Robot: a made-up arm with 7 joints.
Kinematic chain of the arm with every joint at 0, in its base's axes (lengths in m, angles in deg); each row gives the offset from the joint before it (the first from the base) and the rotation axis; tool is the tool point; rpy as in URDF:
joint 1: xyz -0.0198 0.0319 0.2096 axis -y
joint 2: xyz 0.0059 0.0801 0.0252 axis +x
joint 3: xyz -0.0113 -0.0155 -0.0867 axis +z
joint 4: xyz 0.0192 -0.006 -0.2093 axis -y
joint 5: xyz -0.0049 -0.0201 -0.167 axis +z
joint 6: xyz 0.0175 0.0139 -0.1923 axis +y
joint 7: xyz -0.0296 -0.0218 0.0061 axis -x
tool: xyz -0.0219 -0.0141 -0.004 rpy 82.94 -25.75 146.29
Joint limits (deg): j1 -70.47..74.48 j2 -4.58..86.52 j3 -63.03..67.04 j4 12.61..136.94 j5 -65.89..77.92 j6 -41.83..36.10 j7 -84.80..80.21
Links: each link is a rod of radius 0.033 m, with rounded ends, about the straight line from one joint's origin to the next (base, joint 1, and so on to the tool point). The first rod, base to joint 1, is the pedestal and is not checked.
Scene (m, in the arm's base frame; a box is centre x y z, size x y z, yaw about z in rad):
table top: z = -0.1
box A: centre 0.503 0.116 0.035 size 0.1 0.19 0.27 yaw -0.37
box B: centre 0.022 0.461 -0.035 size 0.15 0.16 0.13 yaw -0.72
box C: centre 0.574 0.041 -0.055 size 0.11 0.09 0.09 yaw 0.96
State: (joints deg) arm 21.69 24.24 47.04 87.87 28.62 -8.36 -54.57
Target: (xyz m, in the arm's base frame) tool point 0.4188 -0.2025 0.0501
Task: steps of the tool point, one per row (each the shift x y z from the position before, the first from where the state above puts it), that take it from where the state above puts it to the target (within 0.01 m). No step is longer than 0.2 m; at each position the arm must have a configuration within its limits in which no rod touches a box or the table.
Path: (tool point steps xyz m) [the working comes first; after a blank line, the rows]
Joints at the target: 34.17 -4.58 -35.91 73.32 31.57 -20.98 -53.41
Straight joint move there: touches box A.

1: 0.0861 -0.0770 0.0394
2: 0.0622 -0.0976 0.0785
3: 0.0215 -0.1120 0.1045
4: -0.0280 -0.1198 0.1103
5: 0.0343 -0.0990 -0.1326
6: -0.0150 -0.0889 -0.1513
7: -0.0704 -0.0734 -0.1472

